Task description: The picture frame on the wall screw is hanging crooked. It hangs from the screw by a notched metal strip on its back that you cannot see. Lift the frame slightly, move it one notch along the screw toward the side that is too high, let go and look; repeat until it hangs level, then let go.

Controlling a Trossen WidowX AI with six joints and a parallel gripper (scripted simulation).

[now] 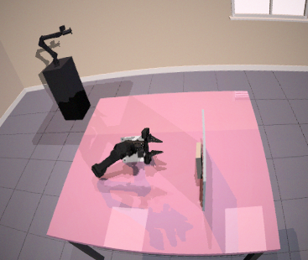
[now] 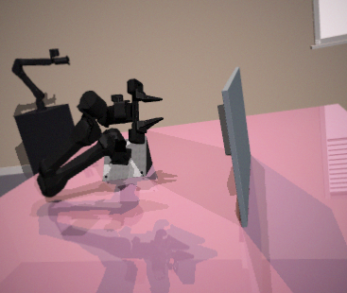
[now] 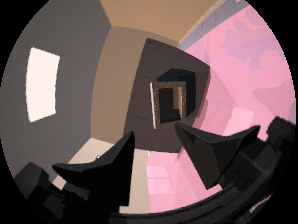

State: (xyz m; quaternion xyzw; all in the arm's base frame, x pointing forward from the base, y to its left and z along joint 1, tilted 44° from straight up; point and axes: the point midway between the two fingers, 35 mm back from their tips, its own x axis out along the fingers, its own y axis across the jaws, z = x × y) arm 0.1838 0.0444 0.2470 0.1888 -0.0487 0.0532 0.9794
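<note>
Now: the picture frame 190 mm ahead of my gripper tip, 90 mm below it and 10 mm to the right of it. From my gripper tip the other things lie so: thin wall panel 200 mm ahead, 90 mm below, 10 mm to the right.
</note>
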